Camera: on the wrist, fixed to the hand. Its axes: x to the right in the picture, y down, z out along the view.
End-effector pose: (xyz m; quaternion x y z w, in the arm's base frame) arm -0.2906 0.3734 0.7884 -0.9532 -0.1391 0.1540 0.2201
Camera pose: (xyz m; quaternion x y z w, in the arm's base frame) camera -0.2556 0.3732 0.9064 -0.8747 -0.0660 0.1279 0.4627
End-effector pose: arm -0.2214 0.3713 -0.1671 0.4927 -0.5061 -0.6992 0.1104
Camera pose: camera -0.1164 0.3224 -0.2087 0.5393 -0.6681 -0.5121 0.0229
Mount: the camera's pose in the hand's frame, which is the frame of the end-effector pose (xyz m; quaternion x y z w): 0.0045 -0.0475 -0.1135 0.2562 0.0626 0.0157 0.9645
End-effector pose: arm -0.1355 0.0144 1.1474 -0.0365 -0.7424 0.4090 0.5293
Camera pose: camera -0.0269 0.0497 1.1934 0.0631 -0.5776 0.5907 0.5599
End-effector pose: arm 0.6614 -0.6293 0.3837 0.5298 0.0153 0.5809 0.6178
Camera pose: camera 0.6242 -0.5425 0.3047 0.6331 0.1939 0.5992 0.4500
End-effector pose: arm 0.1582 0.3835 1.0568 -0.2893 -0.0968 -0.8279 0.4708
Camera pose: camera 0.0727 0.3567 0.9723 -0.1081 -0.2714 -0.7843 0.5472
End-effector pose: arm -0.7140 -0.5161 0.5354 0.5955 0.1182 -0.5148 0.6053
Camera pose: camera -0.6950 -0.4113 0.4737 0.7635 0.0107 -0.4800 0.4319
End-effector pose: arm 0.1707 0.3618 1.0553 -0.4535 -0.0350 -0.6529 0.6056
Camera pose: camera 0.0699 0.3034 1.0155 -0.2419 -0.1560 -0.6396 0.7127
